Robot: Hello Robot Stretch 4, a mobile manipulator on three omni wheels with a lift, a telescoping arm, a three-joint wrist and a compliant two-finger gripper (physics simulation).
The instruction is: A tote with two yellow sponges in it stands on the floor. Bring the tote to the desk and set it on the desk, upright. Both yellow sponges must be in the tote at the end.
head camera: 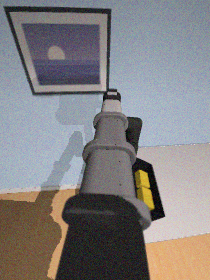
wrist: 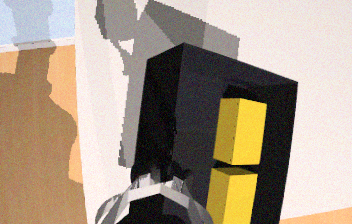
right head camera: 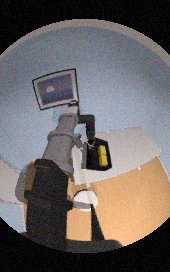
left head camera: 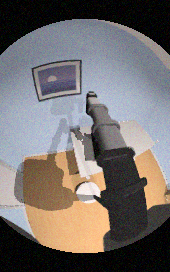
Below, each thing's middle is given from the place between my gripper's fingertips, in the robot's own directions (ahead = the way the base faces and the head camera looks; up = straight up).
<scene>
My gripper is now 1 cm past the black tote [head camera: 157, 213], 7 cm to the left of it and 5 cm above it. The rest, counted from my hand: framed sunset picture [head camera: 61, 54] 50 cm ahead, 39 cm to the left, 49 cm above.
</scene>
